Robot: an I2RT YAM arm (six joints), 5 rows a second.
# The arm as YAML. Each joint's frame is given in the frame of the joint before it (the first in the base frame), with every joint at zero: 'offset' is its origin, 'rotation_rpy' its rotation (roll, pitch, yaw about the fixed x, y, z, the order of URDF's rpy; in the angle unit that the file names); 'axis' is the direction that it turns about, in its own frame. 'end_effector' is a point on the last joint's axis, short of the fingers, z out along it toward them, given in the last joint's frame.
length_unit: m
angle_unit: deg
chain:
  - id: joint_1
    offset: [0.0, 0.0, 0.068]
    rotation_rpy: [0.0, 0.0, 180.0]
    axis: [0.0, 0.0, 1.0]
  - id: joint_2
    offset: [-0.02, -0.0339, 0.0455]
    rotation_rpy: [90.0, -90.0, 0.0]
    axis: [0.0, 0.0, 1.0]
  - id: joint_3
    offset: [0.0, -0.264, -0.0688]
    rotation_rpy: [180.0, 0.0, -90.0]
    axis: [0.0, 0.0, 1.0]
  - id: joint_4
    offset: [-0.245, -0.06, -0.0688]
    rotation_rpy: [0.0, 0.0, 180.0]
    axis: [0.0, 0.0, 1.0]
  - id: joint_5
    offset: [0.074, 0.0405, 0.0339]
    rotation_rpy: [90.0, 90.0, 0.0]
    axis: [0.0, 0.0, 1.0]
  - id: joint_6
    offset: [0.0, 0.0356, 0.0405]
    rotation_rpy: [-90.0, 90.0, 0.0]
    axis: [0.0, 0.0, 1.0]
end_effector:
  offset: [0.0, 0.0, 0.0]
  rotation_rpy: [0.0, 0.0, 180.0]
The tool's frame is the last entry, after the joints.
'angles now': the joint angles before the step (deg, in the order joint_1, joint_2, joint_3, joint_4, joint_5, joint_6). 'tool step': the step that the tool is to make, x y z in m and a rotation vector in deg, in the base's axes. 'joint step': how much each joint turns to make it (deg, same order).
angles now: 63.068 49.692 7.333 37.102 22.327 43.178
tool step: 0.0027 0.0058 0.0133 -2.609 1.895 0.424
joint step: -0.022 -1.164 4.652 -9.183 -0.504 0.485
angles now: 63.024 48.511 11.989 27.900 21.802 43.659
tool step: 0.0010 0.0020 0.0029 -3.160 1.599 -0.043
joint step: 0.015 -0.124 2.266 -5.933 0.059 0.003
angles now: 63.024 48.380 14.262 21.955 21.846 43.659
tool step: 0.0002 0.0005 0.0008 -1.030 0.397 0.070
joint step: 0.009 -0.014 0.652 -1.714 -0.035 -0.134
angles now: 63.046 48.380 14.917 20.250 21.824 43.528
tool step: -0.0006 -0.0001 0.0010 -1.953 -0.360 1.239
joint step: -0.015 -0.473 0.568 -2.044 -0.933 -1.578
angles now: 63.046 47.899 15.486 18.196 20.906 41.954
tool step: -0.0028 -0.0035 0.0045 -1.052 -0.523 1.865
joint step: -0.003 -2.587 0.533 -3.317 -1.577 -1.465
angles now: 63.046 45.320 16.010 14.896 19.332 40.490
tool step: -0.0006 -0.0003 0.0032 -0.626 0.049 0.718
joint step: 0.010 -0.636 0.798 -1.872 -0.624 -0.435
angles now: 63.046 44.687 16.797 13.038 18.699 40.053
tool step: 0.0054 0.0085 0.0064 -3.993 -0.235 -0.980
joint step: -0.028 3.521 3.590 -2.932 1.480 -1.773
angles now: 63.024 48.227 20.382 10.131 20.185 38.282
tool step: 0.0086 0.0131 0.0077 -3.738 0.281 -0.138
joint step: -0.447 5.041 4.605 -2.471 0.187 -1.577
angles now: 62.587 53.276 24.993 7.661 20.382 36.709
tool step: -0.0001 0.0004 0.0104 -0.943 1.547 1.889
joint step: -0.313 -0.663 2.872 -5.110 -2.391 0.071
